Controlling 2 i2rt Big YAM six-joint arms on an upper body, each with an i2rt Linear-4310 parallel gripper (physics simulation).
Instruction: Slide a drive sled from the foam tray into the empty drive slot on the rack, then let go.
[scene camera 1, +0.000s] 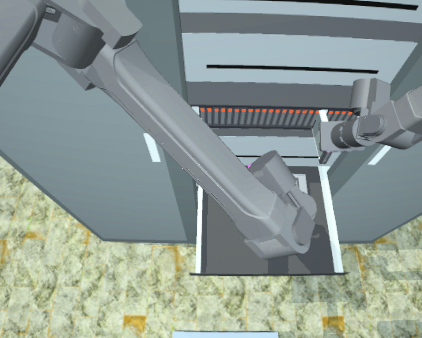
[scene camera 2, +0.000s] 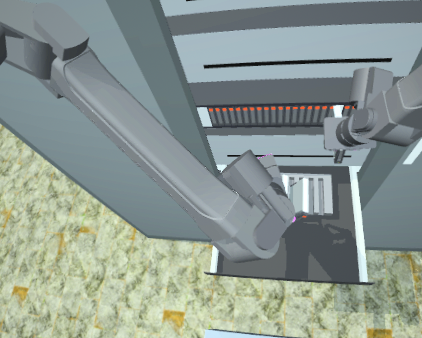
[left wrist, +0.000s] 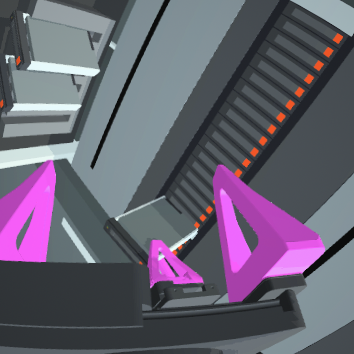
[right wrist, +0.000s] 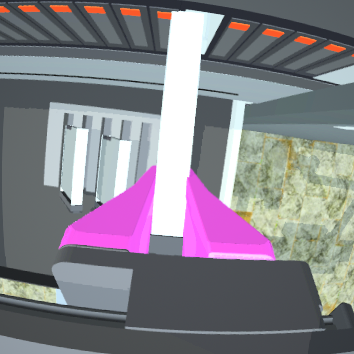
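Note:
My left gripper (left wrist: 136, 169) is open, holding nothing. My right gripper is visible as well: (scene camera 2: 339, 137), (scene camera 1: 326, 139), (left wrist: 153, 243) and (right wrist: 170, 175). A foam tray (scene camera 2: 320, 206), (left wrist: 27, 122), (right wrist: 142, 129) is also visible.

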